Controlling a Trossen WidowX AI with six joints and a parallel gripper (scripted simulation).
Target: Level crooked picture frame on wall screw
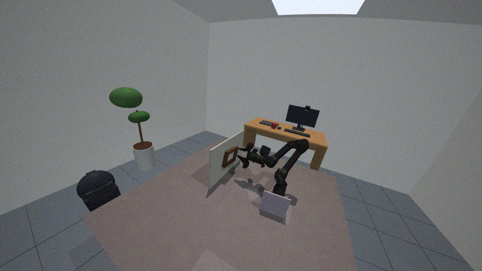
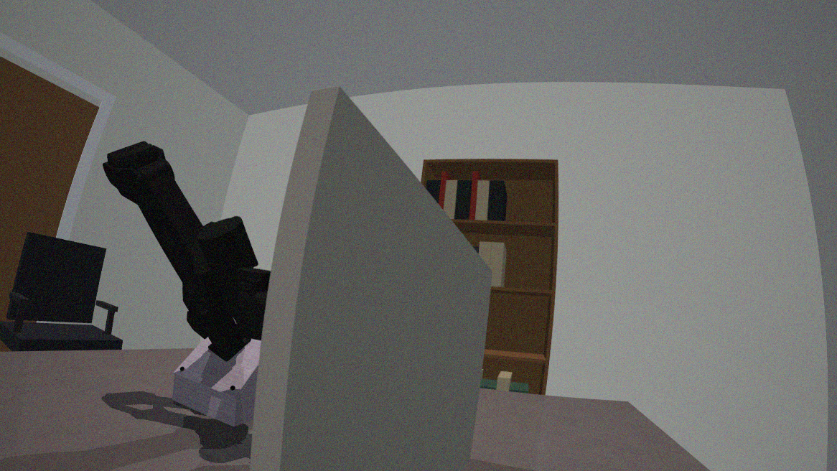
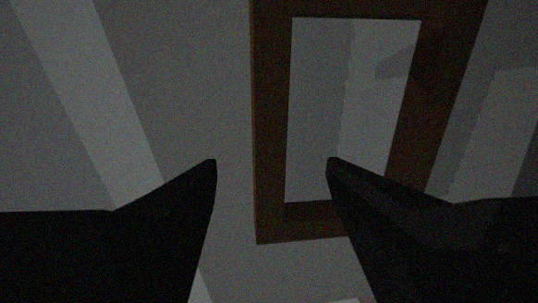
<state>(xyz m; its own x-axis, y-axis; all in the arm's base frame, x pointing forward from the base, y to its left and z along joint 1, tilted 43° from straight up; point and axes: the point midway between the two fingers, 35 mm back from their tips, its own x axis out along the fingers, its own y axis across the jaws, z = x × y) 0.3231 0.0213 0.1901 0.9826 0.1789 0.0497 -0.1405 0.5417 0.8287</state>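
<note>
Now: gripper tip 60 mm short of the brown wooden picture frame, 10 mm to the right of it and 50 mm above it. From my gripper tip the other things lie so: wall panel: 70 mm ahead, 70 mm below.
</note>
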